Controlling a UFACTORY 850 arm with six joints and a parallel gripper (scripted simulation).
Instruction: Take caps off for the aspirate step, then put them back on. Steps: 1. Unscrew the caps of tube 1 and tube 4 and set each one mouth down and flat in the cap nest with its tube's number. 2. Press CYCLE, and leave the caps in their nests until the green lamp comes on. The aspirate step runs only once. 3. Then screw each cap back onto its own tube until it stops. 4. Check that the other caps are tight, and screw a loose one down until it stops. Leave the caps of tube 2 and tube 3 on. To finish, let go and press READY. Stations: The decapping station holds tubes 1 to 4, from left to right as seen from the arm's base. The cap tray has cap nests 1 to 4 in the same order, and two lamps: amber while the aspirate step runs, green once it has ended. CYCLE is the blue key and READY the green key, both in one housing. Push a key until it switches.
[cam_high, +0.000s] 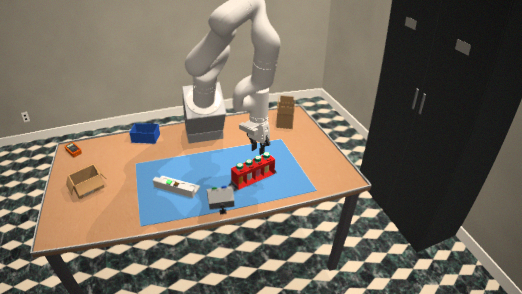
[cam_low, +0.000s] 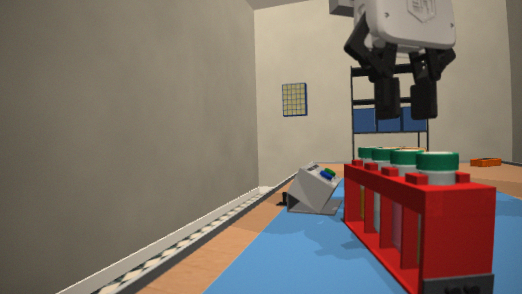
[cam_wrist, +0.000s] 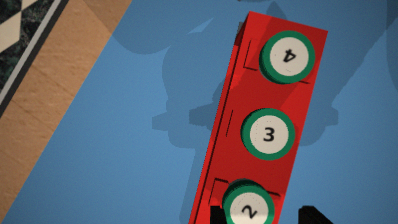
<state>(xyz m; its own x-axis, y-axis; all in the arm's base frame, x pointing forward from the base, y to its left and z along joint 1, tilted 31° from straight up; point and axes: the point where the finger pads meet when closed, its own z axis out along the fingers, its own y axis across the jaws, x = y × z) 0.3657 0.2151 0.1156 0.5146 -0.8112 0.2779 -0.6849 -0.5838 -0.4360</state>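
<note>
Right now my hand is 60 mm above the green cap, 50 mm to the right of it and 20 mm past it. Round my hand: key housing: 200 mm to the right, 140 mm ahead, 120 mm below; then blue cycle key: 180 mm to the right, 120 mm ahead, 110 mm below; then tube cap: 100 mm to the right, 60 mm below, 40 mm ahead.
</note>
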